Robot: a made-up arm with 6 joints.
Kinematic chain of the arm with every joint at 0, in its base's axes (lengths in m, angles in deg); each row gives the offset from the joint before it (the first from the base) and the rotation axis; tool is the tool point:
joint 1: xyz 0 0 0.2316 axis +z
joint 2: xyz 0 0.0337 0 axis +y
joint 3: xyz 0 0 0.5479 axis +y
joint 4: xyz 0 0 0.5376 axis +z
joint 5: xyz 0 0 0 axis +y
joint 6: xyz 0 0 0.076 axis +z
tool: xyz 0 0 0
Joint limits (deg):
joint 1: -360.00..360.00
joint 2: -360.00..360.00
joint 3: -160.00..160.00
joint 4: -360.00..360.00
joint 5: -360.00..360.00
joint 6: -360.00..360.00
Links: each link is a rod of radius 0.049 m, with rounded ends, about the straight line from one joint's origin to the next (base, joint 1, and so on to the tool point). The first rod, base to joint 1, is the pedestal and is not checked.
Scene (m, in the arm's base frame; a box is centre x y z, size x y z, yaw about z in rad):
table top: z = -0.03
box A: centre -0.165 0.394 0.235 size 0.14 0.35 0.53 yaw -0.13
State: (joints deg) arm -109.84 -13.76 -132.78 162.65 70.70 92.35
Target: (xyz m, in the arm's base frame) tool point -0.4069 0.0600 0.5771
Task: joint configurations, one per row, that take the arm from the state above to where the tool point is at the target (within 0.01 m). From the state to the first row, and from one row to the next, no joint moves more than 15 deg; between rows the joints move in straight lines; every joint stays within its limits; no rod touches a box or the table.
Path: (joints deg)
1: -101.39 -10.52 -118.00 162.84 62.18 94.98
2: -92.94 -7.29 -103.22 163.03 53.67 97.61
3: -84.49 -4.05 -88.45 163.22 45.15 100.24
4: -71.07 -1.22 -92.88 166.28 49.72 98.93
5: -57.65 1.61 -97.31 169.34 54.29 97.61
6: -44.23 4.44 -101.75 172.40 58.86 96.30
7: -30.81 7.27 -106.18 175.46 63.43 94.98
8: -17.39 10.10 -110.61 178.52 68.00 93.67
9: -3.97 12.93 -115.05 181.58 72.57 92.35

